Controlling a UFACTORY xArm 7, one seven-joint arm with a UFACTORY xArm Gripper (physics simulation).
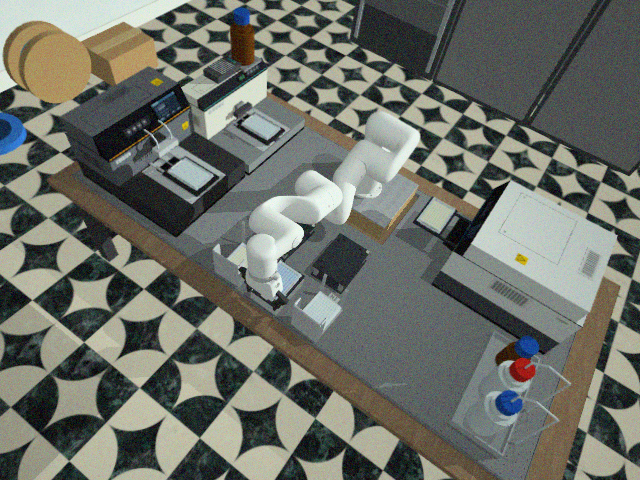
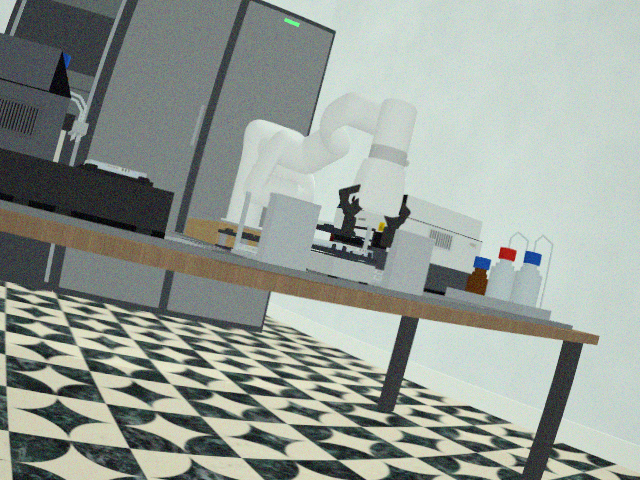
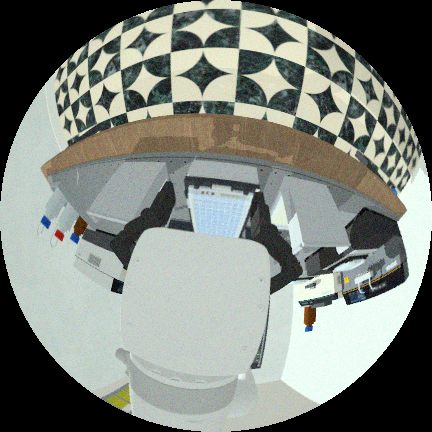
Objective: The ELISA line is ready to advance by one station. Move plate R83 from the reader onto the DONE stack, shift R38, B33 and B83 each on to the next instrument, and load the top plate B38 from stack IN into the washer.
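Seen in the pictures: gripper, between the fingertips: point(image 1: 264, 297) point(image 2: 365, 241) point(image 3: 212, 194); arm's base, origin of its link: point(image 1: 364, 186).
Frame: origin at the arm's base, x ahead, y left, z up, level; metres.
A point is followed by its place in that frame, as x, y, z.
Note:
My gripper point(image 1: 262, 287) {0.589, 0.074, 0.021} point(image 2: 367, 236) {0.589, 0.074, 0.021} point(image 3: 212, 194) {0.589, 0.074, 0.021} is open, low over a pale blue plate point(image 1: 289, 279) {0.485, 0.079, 0.004} point(image 3: 221, 212) {0.540, 0.056, 0.006}, with one finger on each side of it and nothing held. That plate lies on a low holder point(image 2: 342, 267) {0.586, 0.038, -0.038} between two stack holders point(image 2: 289, 232) {0.597, -0.090, 0.003} point(image 2: 411, 260) {0.561, 0.209, 0.009}. White plates point(image 1: 321, 308) {0.475, 0.207, -0.027} show in one stack and a yellowish plate point(image 1: 237, 255) {0.516, -0.121, -0.046} point(image 3: 281, 212) {0.515, -0.066, -0.042} in the other. Plates also lie on the black instrument point(image 1: 190, 174) {0.443, -0.425, 0.044}, on the cream-fronted instrument point(image 1: 260, 126) {0.076, -0.464, 0.019} and, yellowish, on the tray point(image 1: 436, 213) {-0.019, 0.276, 0.075} of the white instrument. I cannot read the plate labels.
A flat black unit point(image 1: 341, 260) {0.311, 0.146, -0.002} lies beside the holders. The large white instrument point(image 1: 542, 232) {-0.070, 0.569, 0.208} stands at the right. A tray with a red-capped bottle point(image 1: 521, 370) {0.310, 0.730, 0.123} point(image 2: 501, 276) {0.325, 0.703, 0.035} and blue-capped bottles stands near the right end. Tall stack walls point(image 3: 129, 188) {0.561, 0.197, 0.009} point(image 3: 320, 215) {0.595, -0.081, 0.018} flank my fingers.

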